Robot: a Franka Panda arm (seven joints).
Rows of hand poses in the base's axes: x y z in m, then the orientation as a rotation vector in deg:
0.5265, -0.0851, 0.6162, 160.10, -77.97, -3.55
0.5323, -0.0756, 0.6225, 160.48, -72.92, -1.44
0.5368, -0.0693, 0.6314, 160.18, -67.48, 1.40
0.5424, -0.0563, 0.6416, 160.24, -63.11, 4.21
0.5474, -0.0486, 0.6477, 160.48, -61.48, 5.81
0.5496, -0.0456, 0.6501, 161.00, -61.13, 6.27
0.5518, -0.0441, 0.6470, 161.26, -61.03, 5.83
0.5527, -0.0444, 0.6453, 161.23, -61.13, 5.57
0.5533, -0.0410, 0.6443, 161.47, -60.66, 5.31
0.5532, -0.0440, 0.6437, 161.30, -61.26, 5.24
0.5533, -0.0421, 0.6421, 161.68, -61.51, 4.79
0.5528, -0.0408, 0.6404, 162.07, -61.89, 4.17
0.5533, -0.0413, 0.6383, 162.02, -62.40, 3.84
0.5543, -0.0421, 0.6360, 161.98, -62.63, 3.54
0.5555, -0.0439, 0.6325, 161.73, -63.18, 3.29
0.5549, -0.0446, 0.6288, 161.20, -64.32, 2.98
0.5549, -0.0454, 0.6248, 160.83, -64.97, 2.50
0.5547, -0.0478, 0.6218, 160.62, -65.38, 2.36
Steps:
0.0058, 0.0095, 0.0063, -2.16, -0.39, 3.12
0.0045, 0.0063, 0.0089, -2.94, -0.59, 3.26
0.0056, 0.0130, 0.0102, -2.12, -0.98, 2.77
0.0050, 0.0077, 0.0061, -0.69, -0.80, 1.13
0.0022, 0.0030, 0.0024, 0.24, -0.38, 0.37
0.0022, 0.0015, -0.0031, 0.28, 0.22, 0.11
0.0009, -0.0003, -0.0017, 0.06, 0.16, -0.08
0.0006, 0.0034, -0.0010, 0.11, 0.17, 0.34
-0.0001, -0.0030, -0.0006, 0.07, 0.00, -0.41
0.0001, 0.0019, -0.0016, 0.51, 0.13, -0.07
-0.0005, 0.0013, -0.0017, 0.60, 0.21, -0.15
0.0005, -0.0005, -0.0021, 0.20, 0.14, -0.33
0.0010, -0.0008, -0.0023, 0.11, 0.16, -0.16
0.0012, -0.0018, -0.0035, 0.02, 0.14, -0.41
-0.0006, -0.0007, -0.0037, 0.00, 0.17, -0.84
0.0000, -0.0008, -0.0040, 0.01, 0.30, -0.51
-0.0002, -0.0024, -0.0030, -0.01, 0.08, -0.31

